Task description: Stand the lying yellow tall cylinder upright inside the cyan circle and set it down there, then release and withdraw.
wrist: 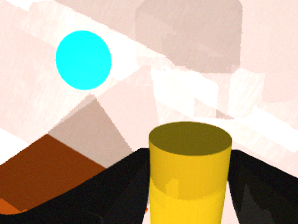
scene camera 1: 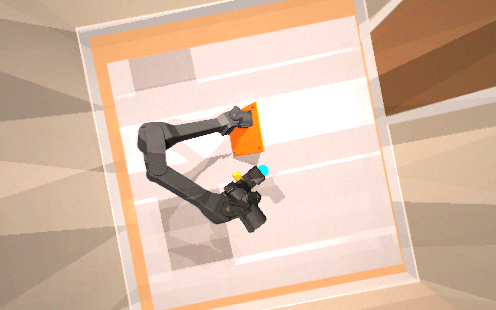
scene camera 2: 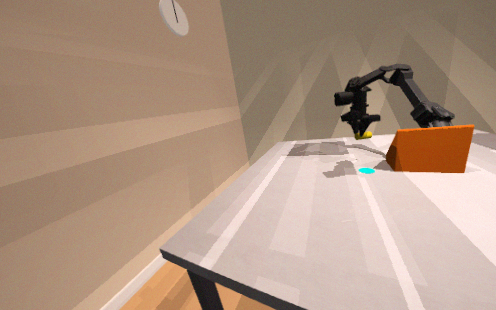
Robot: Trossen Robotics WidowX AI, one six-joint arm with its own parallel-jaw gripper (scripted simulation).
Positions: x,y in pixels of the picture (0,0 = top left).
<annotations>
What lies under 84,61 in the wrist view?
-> A cyan circle.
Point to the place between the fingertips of my gripper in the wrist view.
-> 188,159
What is my gripper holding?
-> A yellow tall cylinder.
</annotations>
